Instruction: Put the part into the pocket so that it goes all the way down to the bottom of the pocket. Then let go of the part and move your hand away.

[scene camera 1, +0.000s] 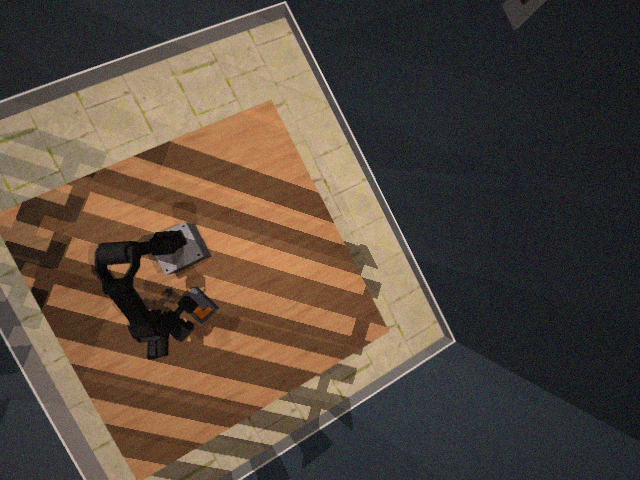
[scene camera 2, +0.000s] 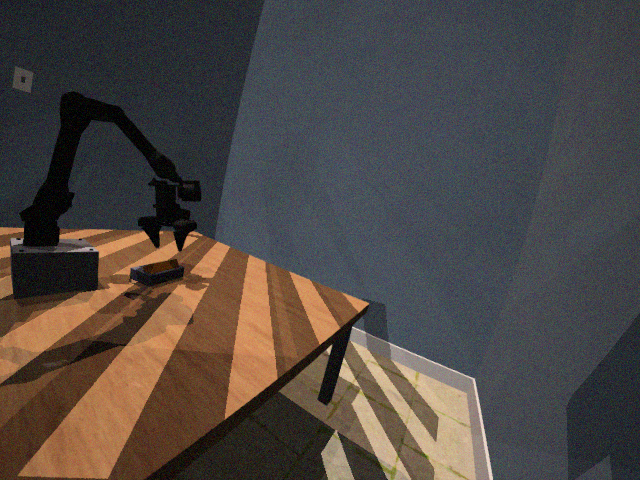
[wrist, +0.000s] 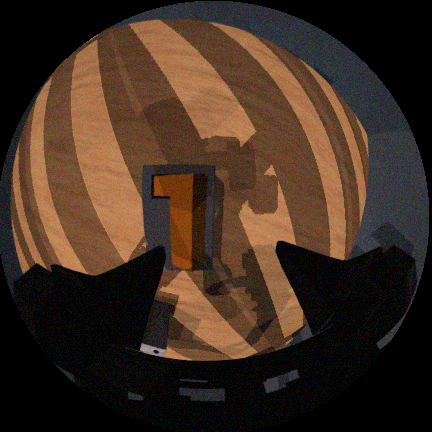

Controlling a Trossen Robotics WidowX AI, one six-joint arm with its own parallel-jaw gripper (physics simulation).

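Places are measured from the arm's base along level axes (x ahead, y left, z up), in millimetres.
Pixels of known places: gripper, fingertip midpoint: (scene camera 1: pixel 182 317) (scene camera 2: pixel 168 249) (wrist: pixel 221 249); arm's base at its link origin: (scene camera 1: pixel 176 240) (scene camera 2: pixel 40 243).
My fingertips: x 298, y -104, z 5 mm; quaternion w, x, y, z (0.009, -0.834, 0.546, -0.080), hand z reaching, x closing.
For each thing: its top centre in the pictures, then the offset to it from my fingertips. Level surfaces: height alone.
- orange L-shaped part at its top centre: (wrist: pixel 174 226) (scene camera 2: pixel 159 259) (scene camera 1: pixel 195 307) dz -46, dx -8, dy +39 mm
- dark blue-grey pocket block at its top centre: (wrist: pixel 176 221) (scene camera 2: pixel 158 267) (scene camera 1: pixel 197 306) dz -73, dx -9, dy +39 mm
- striped wooden table at its surface level: dz -109 mm
The orange L-shaped part (scene camera 1: pixel 203 312) (scene camera 2: pixel 164 266) (wrist: pixel 181 220) lies in the opening of the dark blue-grey pocket block (scene camera 1: pixel 199 293) (scene camera 2: pixel 157 277) (wrist: pixel 155 225). In scene camera 2 its orange top stands above the rim and looks tilted. In the wrist view a dark side face shows along its right, and its lower end reaches the block's lower rim. The pocket floor under it is hidden. My gripper (scene camera 1: pixel 188 316) (scene camera 2: pixel 169 248) (wrist: pixel 221 249) is open and empty, with its fingertips above the block and apart from the part.
The arm's grey base box (scene camera 1: pixel 193 252) (scene camera 2: pixel 56 268) (wrist: pixel 152 349) stands on the striped wooden table (scene camera 1: pixel 289 289) (scene camera 2: pixel 206 372) near the block. The table's edge and a dark leg (scene camera 2: pixel 336 366) show in scene camera 2. Shadows fall across the table.
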